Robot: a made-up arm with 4 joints.
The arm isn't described. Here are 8 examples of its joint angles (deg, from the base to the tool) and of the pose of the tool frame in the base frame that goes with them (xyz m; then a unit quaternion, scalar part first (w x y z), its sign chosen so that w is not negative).
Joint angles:
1: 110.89 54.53 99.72 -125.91
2: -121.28 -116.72 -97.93 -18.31
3: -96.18 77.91 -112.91 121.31
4: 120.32 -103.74 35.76 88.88
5: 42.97 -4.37 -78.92 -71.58
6: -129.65 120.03 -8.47 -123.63
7: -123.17 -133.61 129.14 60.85
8: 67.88 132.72 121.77 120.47
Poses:
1: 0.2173 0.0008 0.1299 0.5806 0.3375 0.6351 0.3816
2: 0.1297 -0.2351 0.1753 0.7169 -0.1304 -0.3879 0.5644
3: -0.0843 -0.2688 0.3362 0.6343 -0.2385 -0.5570 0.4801
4: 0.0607 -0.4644 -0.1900 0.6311 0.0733 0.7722 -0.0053
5: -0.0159 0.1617 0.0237 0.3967 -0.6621 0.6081 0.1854
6: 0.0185 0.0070 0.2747 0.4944 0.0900 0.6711 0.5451
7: -0.1635 -0.4302 0.4621 0.8355 -0.1399 0.5086 -0.1537
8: -0.3472 0.0775 0.1955 0.5295 -0.6311 -0.4190 0.3818
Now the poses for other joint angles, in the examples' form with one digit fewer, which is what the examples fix.
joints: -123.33 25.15 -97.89 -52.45
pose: -0.024 -0.176 0.076 0.427 0.505 0.170 0.730
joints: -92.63 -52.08 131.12 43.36
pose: 0.362 -0.146 0.433 0.231 -0.494 0.819 0.176
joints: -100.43 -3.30 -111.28 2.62
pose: -0.001 -0.182 0.057 0.370 0.427 0.530 0.633
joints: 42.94 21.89 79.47 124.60
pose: 0.386 -0.101 -0.014 0.651 0.402 -0.213 0.608
